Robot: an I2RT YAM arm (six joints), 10 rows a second.
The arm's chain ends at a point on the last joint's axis. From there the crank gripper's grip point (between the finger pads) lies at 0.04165 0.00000 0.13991 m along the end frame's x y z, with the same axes.
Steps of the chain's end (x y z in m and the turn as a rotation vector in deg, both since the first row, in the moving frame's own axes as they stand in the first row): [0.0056 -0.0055 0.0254 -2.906 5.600 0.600]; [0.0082 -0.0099 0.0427 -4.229 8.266 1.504]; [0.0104 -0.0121 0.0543 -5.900 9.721 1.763]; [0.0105 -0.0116 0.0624 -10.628 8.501 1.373]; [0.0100 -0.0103 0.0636 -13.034 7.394 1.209]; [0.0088 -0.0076 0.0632 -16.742 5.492 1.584]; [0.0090 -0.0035 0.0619 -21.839 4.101 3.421]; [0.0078 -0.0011 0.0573 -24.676 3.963 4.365]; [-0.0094 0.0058 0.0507 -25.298 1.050 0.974]
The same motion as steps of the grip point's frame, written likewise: [0.0190 0.0020 0.0205 -2.906 5.600 0.600]; [0.0277 0.0015 0.0348 -4.229 8.266 1.504]; [0.0331 0.0035 0.0445 -5.900 9.721 1.763]; [0.0303 0.0148 0.0523 -10.628 8.501 1.373]; [0.0272 0.0216 0.0534 -13.034 7.394 1.209]; [0.0212 0.0334 0.0525 -16.742 5.492 1.584]; [0.0170 0.0506 0.0481 -21.839 4.101 3.421]; [0.0147 0.0600 0.0407 -24.676 3.963 4.365]; [-0.0074 0.0661 0.0364 -25.298 1.050 0.974]
